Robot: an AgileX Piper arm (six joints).
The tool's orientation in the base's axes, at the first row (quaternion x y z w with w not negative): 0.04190 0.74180 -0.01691 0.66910
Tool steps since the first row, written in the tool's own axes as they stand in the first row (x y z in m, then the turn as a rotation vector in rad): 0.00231 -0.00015 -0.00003 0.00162 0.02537 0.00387; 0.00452 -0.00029 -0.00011 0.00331 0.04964 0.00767; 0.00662 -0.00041 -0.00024 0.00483 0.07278 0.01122; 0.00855 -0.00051 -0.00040 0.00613 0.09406 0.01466; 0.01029 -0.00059 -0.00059 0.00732 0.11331 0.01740; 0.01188 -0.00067 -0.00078 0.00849 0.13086 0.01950; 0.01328 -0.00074 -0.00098 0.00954 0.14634 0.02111; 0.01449 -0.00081 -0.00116 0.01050 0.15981 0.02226; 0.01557 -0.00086 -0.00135 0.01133 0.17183 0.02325; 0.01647 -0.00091 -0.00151 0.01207 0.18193 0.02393
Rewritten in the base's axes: -0.00028 -0.00006 -0.00230 0.00582 0.02502 -0.00123; -0.00059 -0.00010 -0.00449 0.01148 0.04895 -0.00255; -0.00094 -0.00013 -0.00657 0.01680 0.07176 -0.00371; -0.00130 -0.00014 -0.00847 0.02189 0.09273 -0.00470; -0.00168 -0.00013 -0.01019 0.02612 0.11172 -0.00558; -0.00203 -0.00013 -0.01175 0.02957 0.12908 -0.00641; -0.00238 -0.00013 -0.01312 0.03237 0.14441 -0.00715; -0.00268 -0.00014 -0.01431 0.03455 0.15777 -0.00780; -0.00299 -0.00013 -0.01536 0.03647 0.16969 -0.00836; -0.00324 -0.00013 -0.01624 0.03793 0.17972 -0.00885
